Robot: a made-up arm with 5 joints.
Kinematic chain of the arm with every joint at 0, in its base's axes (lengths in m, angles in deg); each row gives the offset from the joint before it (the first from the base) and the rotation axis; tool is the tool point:
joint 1: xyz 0 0 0.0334 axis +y
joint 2: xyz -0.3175 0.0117 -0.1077 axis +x
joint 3: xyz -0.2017 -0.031 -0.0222 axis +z
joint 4: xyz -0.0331 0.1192 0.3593 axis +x
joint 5: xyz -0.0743 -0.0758 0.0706 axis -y
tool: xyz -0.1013 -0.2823 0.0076
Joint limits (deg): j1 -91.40..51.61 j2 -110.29..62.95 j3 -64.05..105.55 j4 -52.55..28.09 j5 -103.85..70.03
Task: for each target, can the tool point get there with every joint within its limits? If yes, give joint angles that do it. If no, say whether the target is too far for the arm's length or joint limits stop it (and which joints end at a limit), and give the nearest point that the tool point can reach.
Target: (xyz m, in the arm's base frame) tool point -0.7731 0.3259 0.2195
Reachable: yes | joints -1.26 -74.88 -12.73 -2.10 25.28
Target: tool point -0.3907 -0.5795 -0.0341
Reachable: yes | joints -23.03 47.37 74.46 -15.42 -40.48
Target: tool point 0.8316 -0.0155 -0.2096
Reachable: no: joint limits stop it (at a limit: joint 1, joint 2, joint 4) | nearest point 0.2881 -0.2632 -0.3776 | short by 0.620 m
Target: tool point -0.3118 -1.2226 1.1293
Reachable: no: too far | nearest point -0.2892 -0.6408 0.6879 | short by 0.731 m
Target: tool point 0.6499 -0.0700 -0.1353
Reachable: no: joint limits stop it (at a limit: joint 1, joint 2, joint 4) | nearest point 0.2643 -0.2561 -0.3261 | short by 0.469 m
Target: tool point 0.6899 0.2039 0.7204
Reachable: no: joint limits stop it (at a limit: joint 1, joint 3) | nearest point 0.2047 0.1329 0.6934 | short by 0.491 m
